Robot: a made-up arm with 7 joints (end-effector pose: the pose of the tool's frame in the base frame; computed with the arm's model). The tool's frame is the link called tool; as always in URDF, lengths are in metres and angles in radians.
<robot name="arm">
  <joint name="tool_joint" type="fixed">
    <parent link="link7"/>
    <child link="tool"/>
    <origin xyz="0 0 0" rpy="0 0.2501 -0.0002"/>
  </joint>
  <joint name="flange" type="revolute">
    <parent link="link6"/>
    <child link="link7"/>
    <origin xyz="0.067 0 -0.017" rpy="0 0 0"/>
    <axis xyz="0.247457 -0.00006 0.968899"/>
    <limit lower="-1.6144" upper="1.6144" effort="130" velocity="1.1"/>
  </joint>
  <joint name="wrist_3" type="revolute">
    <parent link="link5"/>
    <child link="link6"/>
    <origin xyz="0.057 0 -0.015" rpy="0 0 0"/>
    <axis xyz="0.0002 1 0.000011"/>
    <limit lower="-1.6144" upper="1.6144" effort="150" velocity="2.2"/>
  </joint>
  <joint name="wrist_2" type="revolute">
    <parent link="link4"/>
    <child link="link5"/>
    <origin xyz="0.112 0.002 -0.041" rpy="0 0 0"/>
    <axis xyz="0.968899 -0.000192 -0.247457"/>
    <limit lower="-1.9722" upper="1.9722" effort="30" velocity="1.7"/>
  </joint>
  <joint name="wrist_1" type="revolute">
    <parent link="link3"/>
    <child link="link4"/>
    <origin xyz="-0.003 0 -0.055" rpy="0 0 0"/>
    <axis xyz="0.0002 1 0.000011"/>
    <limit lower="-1.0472" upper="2.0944" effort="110" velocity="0.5"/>
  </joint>
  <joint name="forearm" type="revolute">
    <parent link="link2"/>
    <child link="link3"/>
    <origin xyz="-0.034 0.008 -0.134" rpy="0 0 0"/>
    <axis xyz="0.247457 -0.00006 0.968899"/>
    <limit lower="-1.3" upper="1.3" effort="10" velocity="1.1"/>
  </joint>
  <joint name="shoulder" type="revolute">
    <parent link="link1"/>
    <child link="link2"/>
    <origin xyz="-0.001 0.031 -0.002" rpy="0 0 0"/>
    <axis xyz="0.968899 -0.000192 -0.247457"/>
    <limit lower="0" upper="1.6" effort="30" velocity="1.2"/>
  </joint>
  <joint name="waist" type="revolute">
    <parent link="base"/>
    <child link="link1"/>
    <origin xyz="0 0 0" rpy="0 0 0"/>
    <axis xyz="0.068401 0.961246 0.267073"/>
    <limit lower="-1.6" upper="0.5" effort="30" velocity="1.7"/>
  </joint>
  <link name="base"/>
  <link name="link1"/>
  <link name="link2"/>
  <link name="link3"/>
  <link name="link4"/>
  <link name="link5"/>
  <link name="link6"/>
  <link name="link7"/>
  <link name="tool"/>
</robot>
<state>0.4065 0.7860 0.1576 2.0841 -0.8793 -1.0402 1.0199</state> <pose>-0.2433 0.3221 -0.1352 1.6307 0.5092 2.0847</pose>
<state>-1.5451 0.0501 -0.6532 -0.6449 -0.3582 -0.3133 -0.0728</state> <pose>0.0619 -0.1255 0.1231 -0.2891 -1.8656 -1.5032</pose>
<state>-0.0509 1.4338 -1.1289 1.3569 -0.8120 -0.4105 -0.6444</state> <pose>0.0331 0.4465 -0.1135 0.8989 1.6307 -0.1619</pose>
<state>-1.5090 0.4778 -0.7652 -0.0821 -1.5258 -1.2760 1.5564</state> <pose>0.2566 -0.0700 0.1109 -1.7602 -0.0290 0.2564</pose>
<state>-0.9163 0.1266 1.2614 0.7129 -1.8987 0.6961 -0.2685</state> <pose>0.3178 0.1851 -0.1902 -2.2986 -0.8378 -0.3035</pose>
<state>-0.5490 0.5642 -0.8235 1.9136 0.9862 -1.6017 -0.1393</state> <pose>0.0647 0.2100 -0.3210 0.5790 0.6743 -1.8025</pose>
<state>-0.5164 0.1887 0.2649 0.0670 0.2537 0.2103 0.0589</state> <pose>0.3077 0.1114 -0.1519 0.3607 0.0037 0.2740</pose>
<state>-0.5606 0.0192 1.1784 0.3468 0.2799 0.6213 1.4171</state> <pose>0.1929 0.2213 -0.2841 0.2584 1.0126 2.2086</pose>
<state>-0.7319 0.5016 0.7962 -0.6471 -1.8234 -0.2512 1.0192</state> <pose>0.1488 0.1848 0.0926 -1.7167 -0.7590 0.1560</pose>
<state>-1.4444 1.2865 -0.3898 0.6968 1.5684 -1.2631 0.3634</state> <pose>0.3195 0.2158 0.0716 2.4495 -0.6764 -0.7660</pose>
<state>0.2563 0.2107 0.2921 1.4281 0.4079 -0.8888 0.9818</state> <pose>-0.1264 0.1299 -0.3837 0.7638 0.8335 0.8420</pose>
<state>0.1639 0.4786 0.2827 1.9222 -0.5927 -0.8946 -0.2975</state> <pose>-0.1897 0.2425 -0.3040 0.2043 1.1394 0.8397</pose>
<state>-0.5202 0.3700 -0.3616 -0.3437 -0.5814 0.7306 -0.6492</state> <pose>0.2565 -0.0402 -0.1299 -0.1018 0.3359 -1.3318</pose>
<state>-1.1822 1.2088 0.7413 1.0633 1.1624 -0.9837 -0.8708</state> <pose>0.2530 0.3369 0.0825 1.6316 0.2125 -0.2362</pose>
